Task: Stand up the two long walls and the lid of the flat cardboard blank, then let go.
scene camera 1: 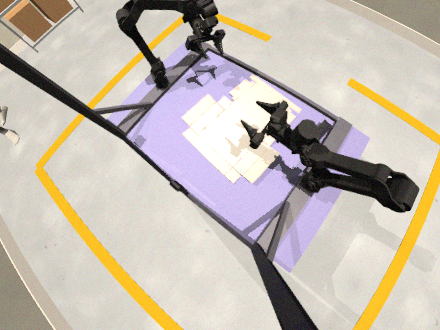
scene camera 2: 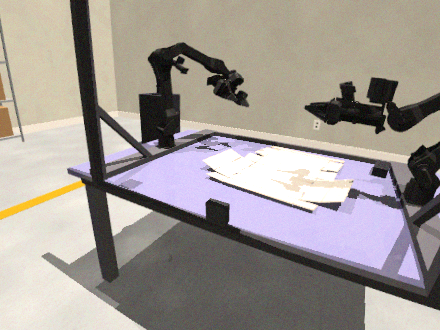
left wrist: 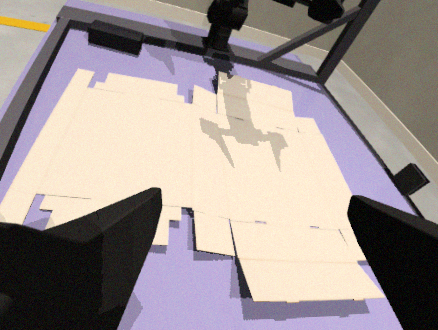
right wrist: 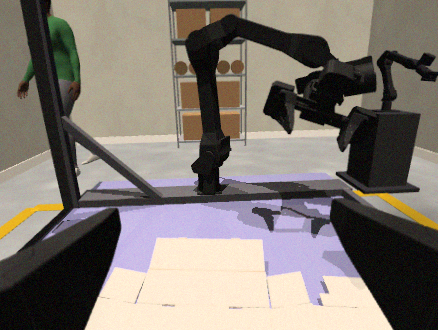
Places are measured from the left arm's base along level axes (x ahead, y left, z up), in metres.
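Pixels of known places: left gripper, fingertip midpoint: [scene camera 1: 215, 56] [scene camera 2: 243, 103] [left wrist: 255, 201] [right wrist: 316, 141]; right gripper, fingertip midpoint: [scene camera 1: 248, 110] [scene camera 2: 307, 105] [left wrist: 316, 3] [right wrist: 227, 213]; left arm's base, origin of the base link: [scene camera 1: 162, 84] [scene camera 2: 166, 146] [right wrist: 209, 190]; right arm's base, origin of the base link: [scene camera 1: 308, 183] [scene camera 2: 417, 200] [left wrist: 215, 45].
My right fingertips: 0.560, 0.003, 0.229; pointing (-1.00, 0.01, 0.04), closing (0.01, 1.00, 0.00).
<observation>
Ahead of a thing's pixels: the offset from my right fingertips to its top centre, as dx, dy, dz. "spot": to the spot under its first point. Level surfaces: height alone.
The cream cardboard blank [scene camera 1: 220, 125] [scene camera 2: 270, 172] [left wrist: 125, 140] [right wrist: 215, 319] lies spread out on the purple table, with its large panels flat. An end flap {spot: +0.109, -0.069, -0.235} [scene camera 2: 327, 191] at the right in scene camera 2 and another end flap [left wrist: 305, 280] at the bottom of the left wrist view are slightly raised and cast shadows. My left gripper [scene camera 1: 212, 54] [scene camera 2: 244, 99] [left wrist: 255, 201] [right wrist: 316, 141] is open and empty, high above the table's far left part, apart from the blank. My right gripper [scene camera 1: 251, 113] [right wrist: 227, 213] is open and empty, high above the blank's right part. Its shadow falls on the cardboard.
The purple table top {dz -0.248} [scene camera 1: 175, 170] [scene camera 2: 165, 185] has a dark frame [scene camera 2: 310, 262] round its edge, with upright posts at its near corners. A small black block {-0.102, -0.371, -0.191} [scene camera 2: 218, 211] sits on the near edge. A shelf rack [right wrist: 175, 125], a person in green [right wrist: 64, 50] and a black pedestal [right wrist: 385, 150] stand beyond the table.
</observation>
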